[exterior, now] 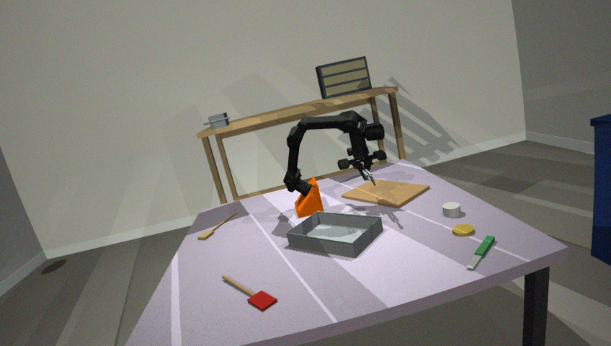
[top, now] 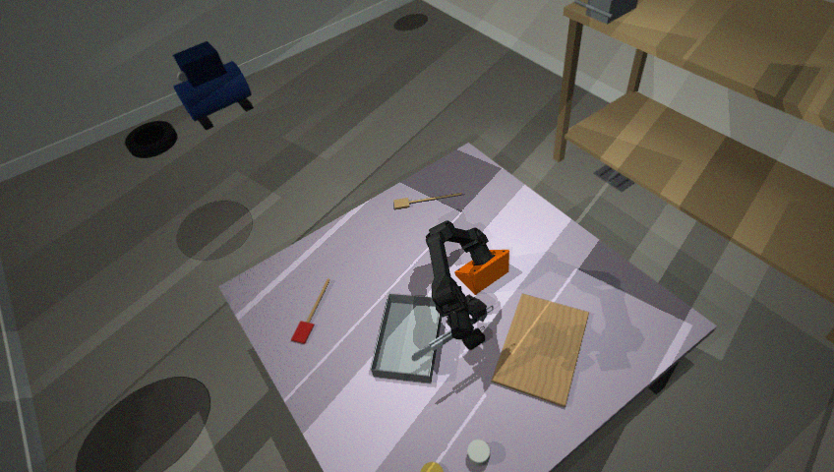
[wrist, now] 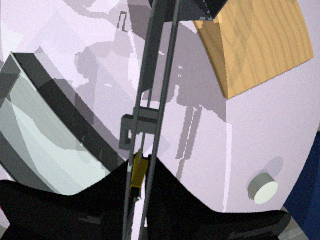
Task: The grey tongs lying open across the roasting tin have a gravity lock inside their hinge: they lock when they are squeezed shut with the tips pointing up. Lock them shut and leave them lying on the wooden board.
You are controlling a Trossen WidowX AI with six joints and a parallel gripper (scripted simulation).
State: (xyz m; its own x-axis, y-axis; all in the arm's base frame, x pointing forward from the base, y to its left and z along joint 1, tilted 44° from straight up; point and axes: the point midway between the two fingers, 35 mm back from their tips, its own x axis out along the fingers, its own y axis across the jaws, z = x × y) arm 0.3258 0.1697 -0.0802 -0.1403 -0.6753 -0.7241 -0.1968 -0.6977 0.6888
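The wooden board is 220 mm behind my gripper tip, 160 mm to the left of it and 160 mm below it. Also, from my gripper tip: tongs arm 40 mm ahead, 40 mm above, 10 mm to the right; then white cylinder 240 mm to the left, 200 mm ahead, 150 mm below; then roasting tin 190 mm to the right, 130 mm below, 80 mm ahead.
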